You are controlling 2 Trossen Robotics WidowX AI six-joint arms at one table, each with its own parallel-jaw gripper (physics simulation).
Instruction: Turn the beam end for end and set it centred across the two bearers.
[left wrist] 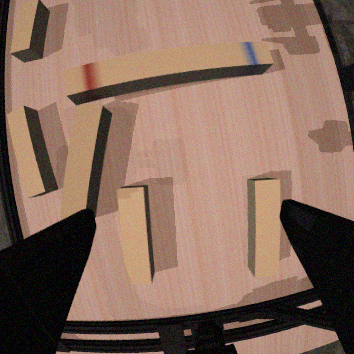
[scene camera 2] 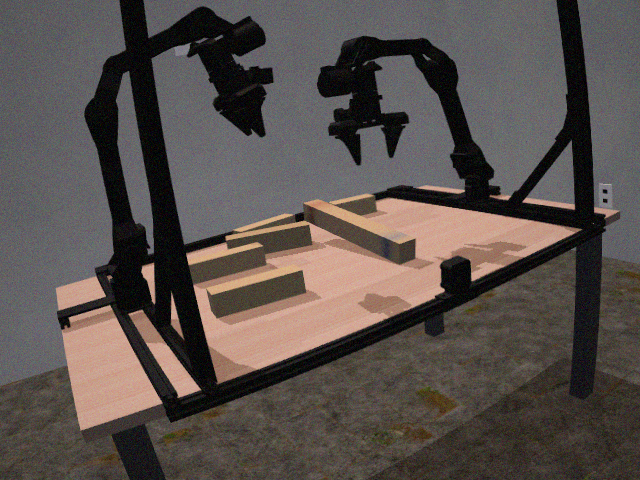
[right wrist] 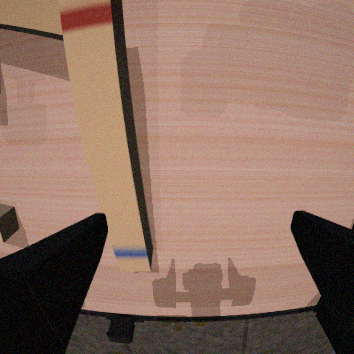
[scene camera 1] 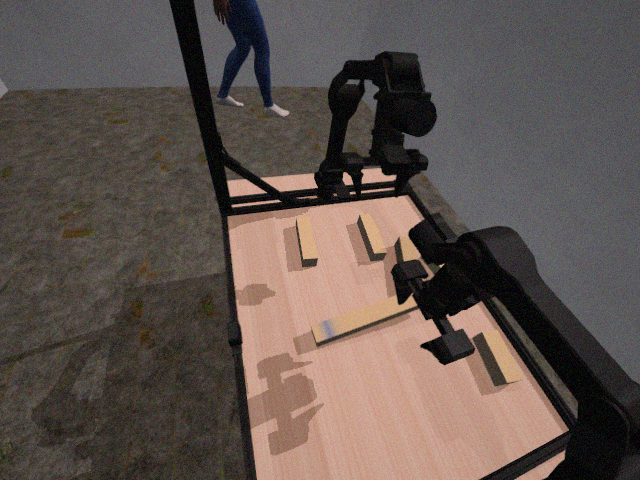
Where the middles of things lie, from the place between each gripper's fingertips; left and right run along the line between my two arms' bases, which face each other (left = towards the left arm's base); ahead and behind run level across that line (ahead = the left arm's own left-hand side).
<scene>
The beam [scene camera 2: 386, 242] lies 240 mm below my left hand, 190 mm to the right of it and 10 mm behind it.
Now: the beam 8 cm to the left of my right hand and 13 cm below it.
</scene>
